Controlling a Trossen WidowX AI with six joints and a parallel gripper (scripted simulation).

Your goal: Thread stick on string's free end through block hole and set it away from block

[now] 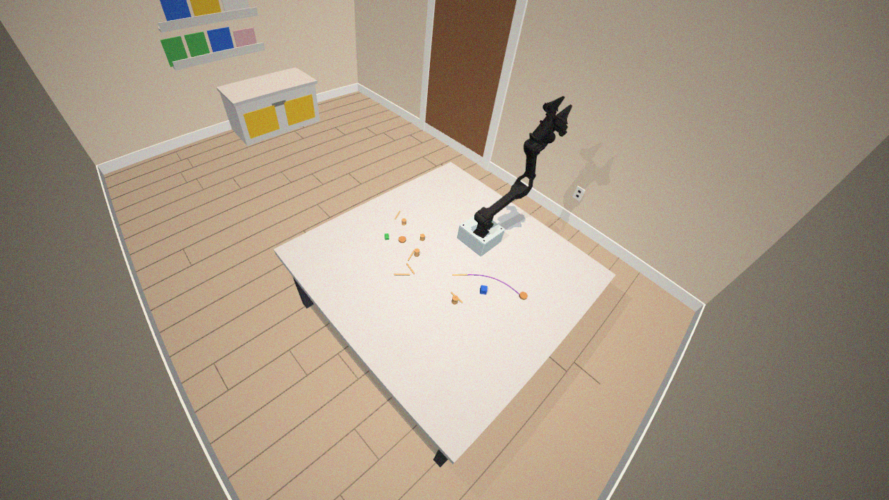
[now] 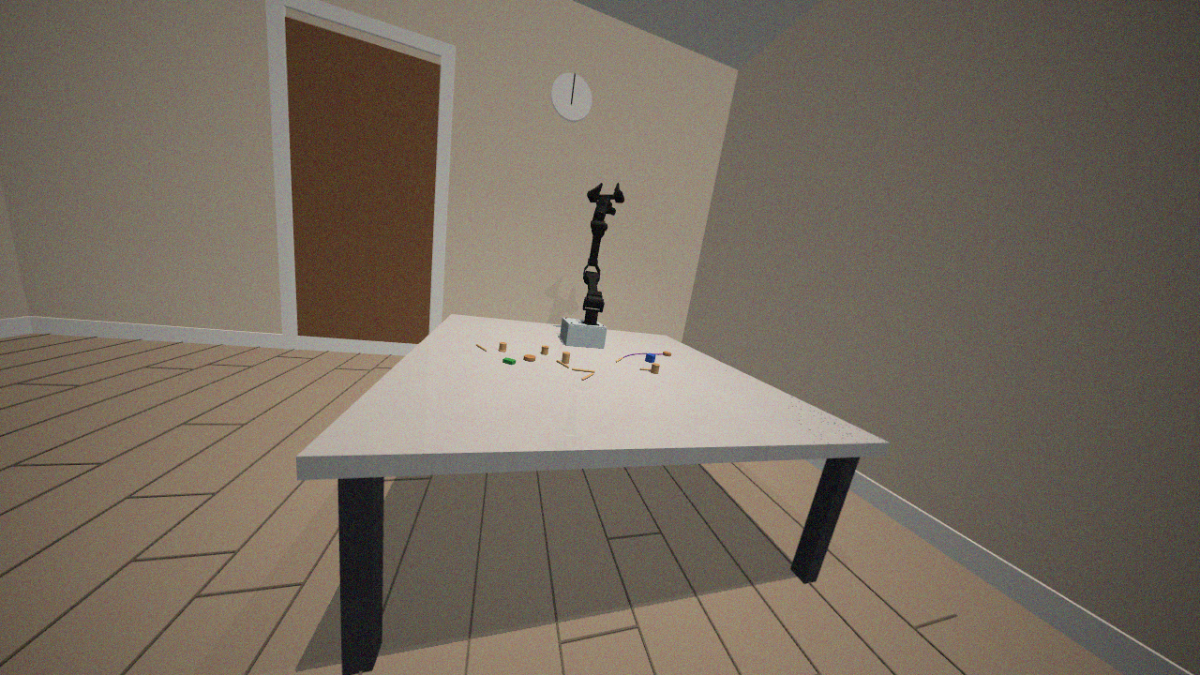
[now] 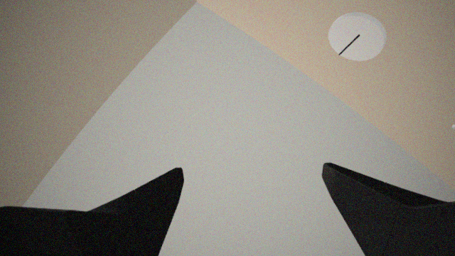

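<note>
My gripper tip is now 770 mm above the blue wooden block, 520 mm short of it and 50 mm to the right of it. The rest, counted from my gripper tip: thin wooden stick 780 mm below, 500 mm ahead, 80 mm to the right; purple string 780 mm below, 490 mm ahead, 70 mm to the right; round wooden button 780 mm below, 420 mm ahead, 220 mm to the left.
</note>
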